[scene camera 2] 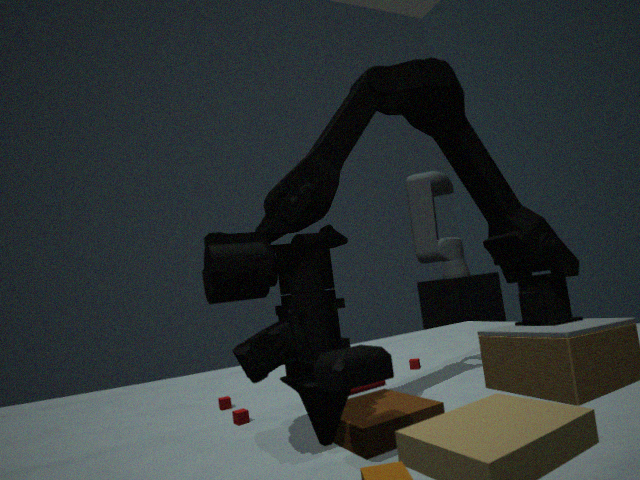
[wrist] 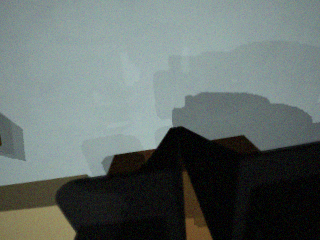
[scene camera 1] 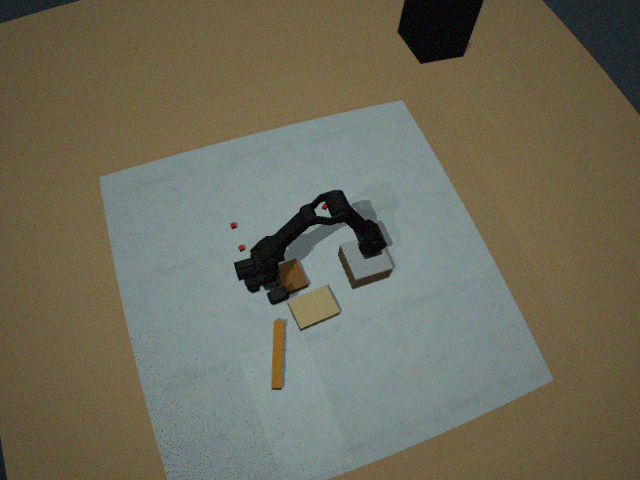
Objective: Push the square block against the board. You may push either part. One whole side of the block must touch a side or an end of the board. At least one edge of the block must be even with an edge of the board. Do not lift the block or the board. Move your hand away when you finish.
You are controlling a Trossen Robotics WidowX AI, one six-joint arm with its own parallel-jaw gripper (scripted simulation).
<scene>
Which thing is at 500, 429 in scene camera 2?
A tan block.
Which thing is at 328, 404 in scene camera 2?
My gripper.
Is my gripper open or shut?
Shut.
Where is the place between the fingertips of my gripper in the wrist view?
176, 132
</scene>
